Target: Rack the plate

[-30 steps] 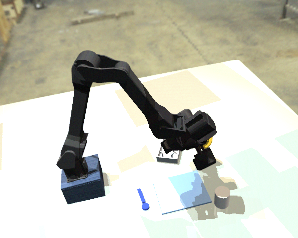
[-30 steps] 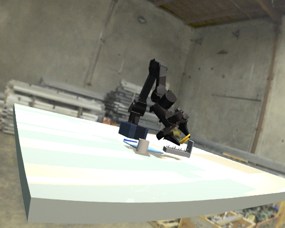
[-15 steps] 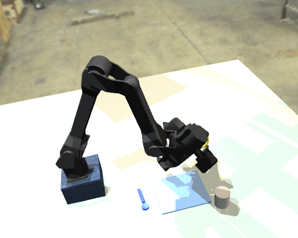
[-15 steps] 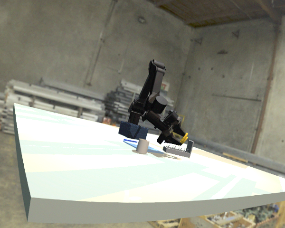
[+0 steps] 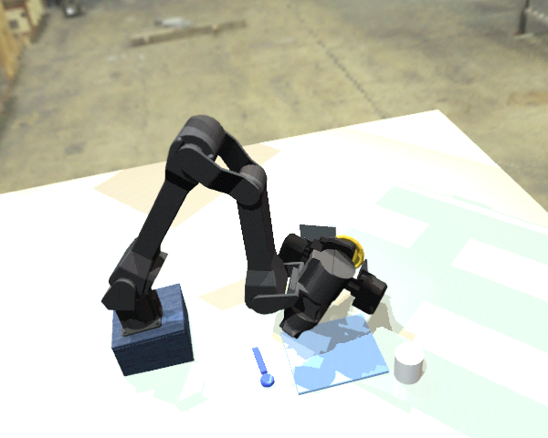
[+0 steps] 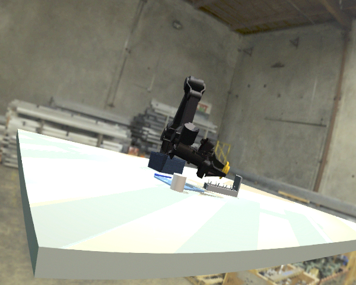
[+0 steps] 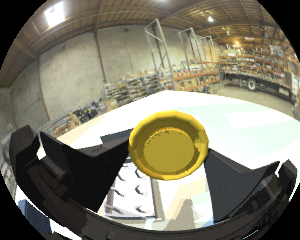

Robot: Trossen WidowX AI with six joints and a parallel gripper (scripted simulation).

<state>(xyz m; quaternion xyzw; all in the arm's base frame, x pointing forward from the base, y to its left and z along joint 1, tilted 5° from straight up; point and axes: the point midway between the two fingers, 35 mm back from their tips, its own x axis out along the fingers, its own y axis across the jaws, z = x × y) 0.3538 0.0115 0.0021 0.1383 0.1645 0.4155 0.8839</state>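
Right now my gripper tip is 50 mm past the grey dish rack, 50 mm to the right of it and 60 mm above it. The rest, counted from my gripper tip: light blue mat: 80 mm behind, 140 mm to the right, 90 mm below; yellow plate: 10 mm to the right; cup: 30 mm ahead, 220 mm to the right, 60 mm below.
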